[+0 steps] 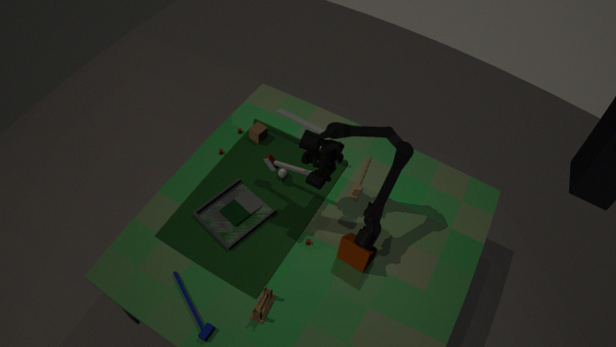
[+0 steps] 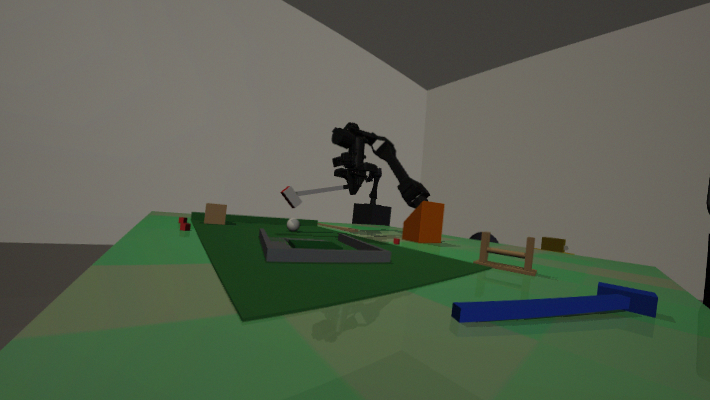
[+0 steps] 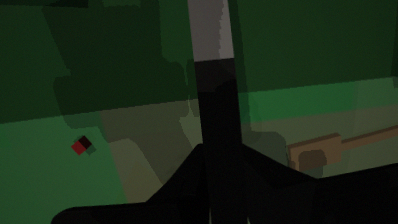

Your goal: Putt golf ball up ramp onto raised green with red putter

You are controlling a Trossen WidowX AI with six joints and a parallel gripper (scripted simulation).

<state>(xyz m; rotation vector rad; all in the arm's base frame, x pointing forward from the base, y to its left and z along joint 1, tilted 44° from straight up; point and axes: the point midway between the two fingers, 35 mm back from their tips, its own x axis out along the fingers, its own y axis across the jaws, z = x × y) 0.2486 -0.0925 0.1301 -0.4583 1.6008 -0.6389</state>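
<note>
Now: the red putter 120 mm ahead of my gripper tip. Round my gripper tip: wooden rack 20 mm behind, 500 mm to the left, 110 mm below; brown box 400 mm ahead, 190 mm to the right, 110 mm below; white golf ball 190 mm ahead, 50 mm to the right, 120 mm below.
</note>
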